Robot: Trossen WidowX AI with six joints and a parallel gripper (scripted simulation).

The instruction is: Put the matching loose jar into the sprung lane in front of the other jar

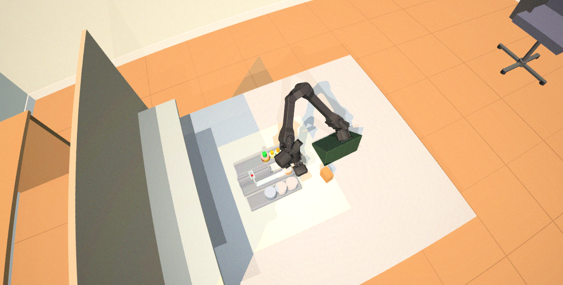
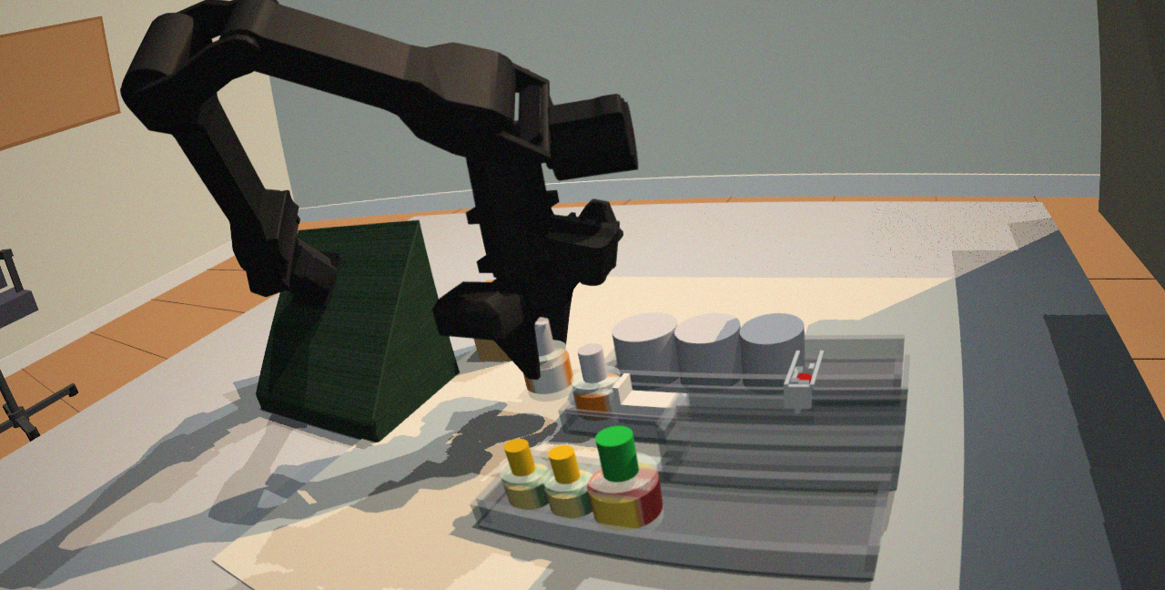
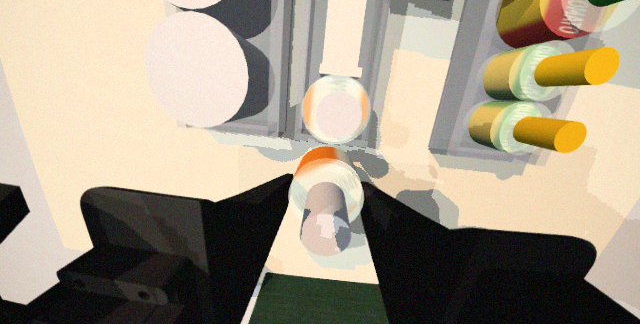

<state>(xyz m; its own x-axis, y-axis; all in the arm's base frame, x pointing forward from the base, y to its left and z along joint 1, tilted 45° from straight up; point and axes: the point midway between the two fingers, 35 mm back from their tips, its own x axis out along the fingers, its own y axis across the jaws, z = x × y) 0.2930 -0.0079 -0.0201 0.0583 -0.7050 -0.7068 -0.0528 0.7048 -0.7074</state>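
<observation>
Now: gripper tip 200 mm short of the sprung lane, 30 mm above it and 10 mm to the left of it. Round my gripper tip: pusher plate (160 mm ahead, 20 mm to the right).
</observation>
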